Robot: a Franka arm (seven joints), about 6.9 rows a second.
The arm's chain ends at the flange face. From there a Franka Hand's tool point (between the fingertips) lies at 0.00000 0.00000 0.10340 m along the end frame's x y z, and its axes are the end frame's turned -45 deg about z.
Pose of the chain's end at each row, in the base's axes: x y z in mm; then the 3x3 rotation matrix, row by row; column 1 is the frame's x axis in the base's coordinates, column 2 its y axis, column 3 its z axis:
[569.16, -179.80, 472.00], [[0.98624, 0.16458, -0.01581], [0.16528, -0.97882, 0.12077], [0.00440, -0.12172, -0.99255]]
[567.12, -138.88, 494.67], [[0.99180, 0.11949, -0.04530], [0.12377, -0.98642, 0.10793], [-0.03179, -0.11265, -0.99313]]
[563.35, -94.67, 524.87], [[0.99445, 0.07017, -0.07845], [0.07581, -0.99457, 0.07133], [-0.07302, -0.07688, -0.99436]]
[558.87, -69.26, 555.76], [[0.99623, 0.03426, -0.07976], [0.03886, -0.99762, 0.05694], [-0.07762, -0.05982, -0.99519]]
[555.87, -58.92, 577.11], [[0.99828, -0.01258, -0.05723], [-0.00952, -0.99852, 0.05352], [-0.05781, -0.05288, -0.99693]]
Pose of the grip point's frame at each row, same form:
[567.53, -167.31, 369.37], [[0.58100, 0.81375, -0.01581], [0.80900, -0.57526, 0.12077], [0.08918, -0.08296, -0.99255]]
[562.44, -127.72, 391.98], [[0.61682, 0.78580, -0.04530], [0.78502, -0.60999, 0.10793], [0.05718, -0.10213, -0.99313]]
[555.24, -87.29, 422.05], [[0.65356, 0.75280, -0.07845], [0.75687, -0.64966, 0.07133], [0.00273, -0.10600, -0.99436]]
[550.62, -63.37, 452.86], [[0.68022, 0.72867, -0.07976], [0.73290, -0.67795, 0.05694], [-0.01259, -0.09718, -0.99519]]
[549.95, -53.39, 474.03], [[0.71479, 0.69700, -0.05723], [0.69933, -0.71279, 0.05352], [-0.00349, -0.07827, -0.99693]]

